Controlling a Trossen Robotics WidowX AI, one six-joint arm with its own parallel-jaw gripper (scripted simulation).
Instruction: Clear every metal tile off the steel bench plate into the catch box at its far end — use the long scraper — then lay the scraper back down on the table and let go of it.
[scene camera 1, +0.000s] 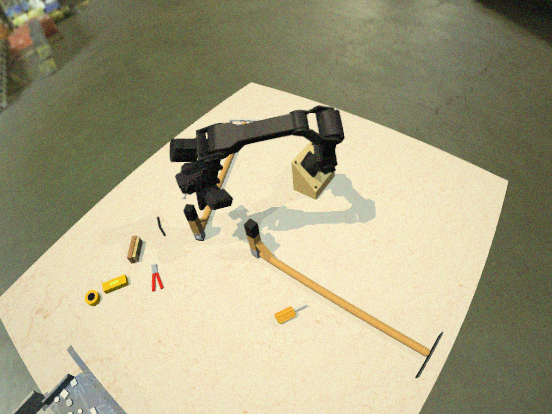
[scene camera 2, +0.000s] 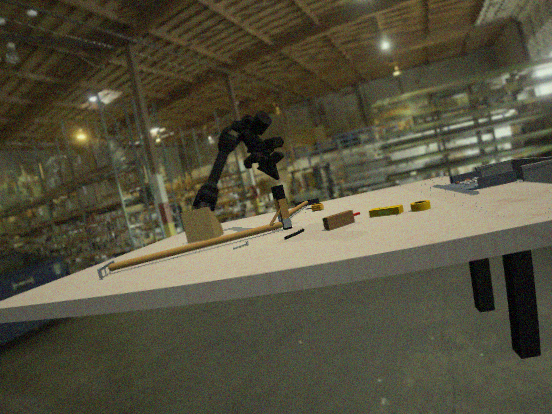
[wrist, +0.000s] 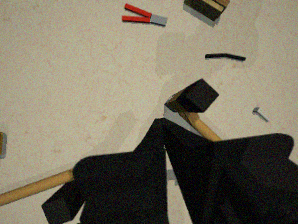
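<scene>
Gripper visible in scene camera 2 (278, 179), scene camera 1 and the wrist view. Same spot on the gripper: (scene camera 1: 200, 193) and (wrist: 134, 174).
</scene>
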